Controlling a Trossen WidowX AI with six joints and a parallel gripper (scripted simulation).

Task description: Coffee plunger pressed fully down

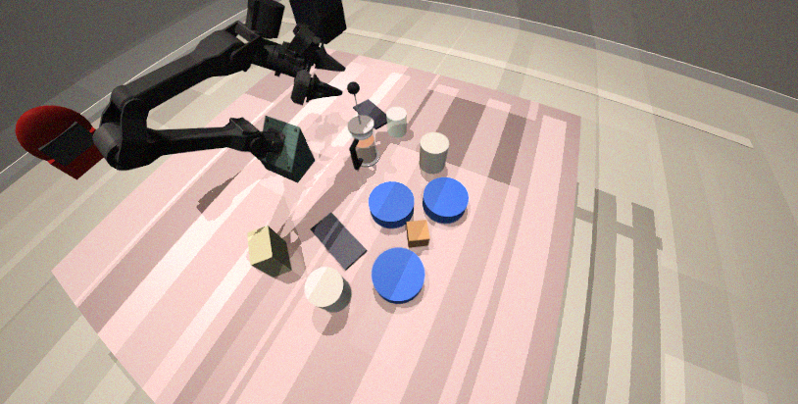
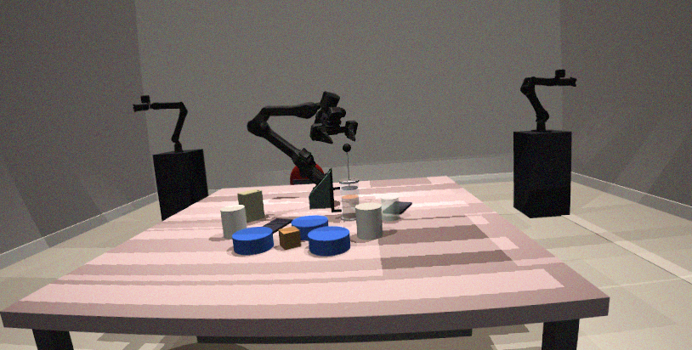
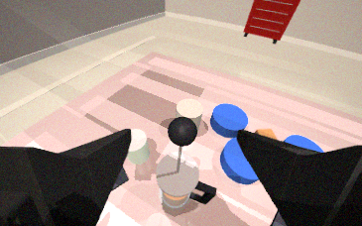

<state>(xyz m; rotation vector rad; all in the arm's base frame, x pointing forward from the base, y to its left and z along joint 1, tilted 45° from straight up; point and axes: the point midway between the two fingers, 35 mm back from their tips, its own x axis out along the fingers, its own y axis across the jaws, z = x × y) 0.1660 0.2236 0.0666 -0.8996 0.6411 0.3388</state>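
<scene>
The coffee press lies 15 cm below my gripper tip, 2 cm ahead of it and 1 cm to the right of it. Round my gripper tip: yellow block: 38 cm to the right, 23 cm below, 1 cm behind; then orange cube: 27 cm ahead, 26 cm below, 16 cm to the right.
</scene>
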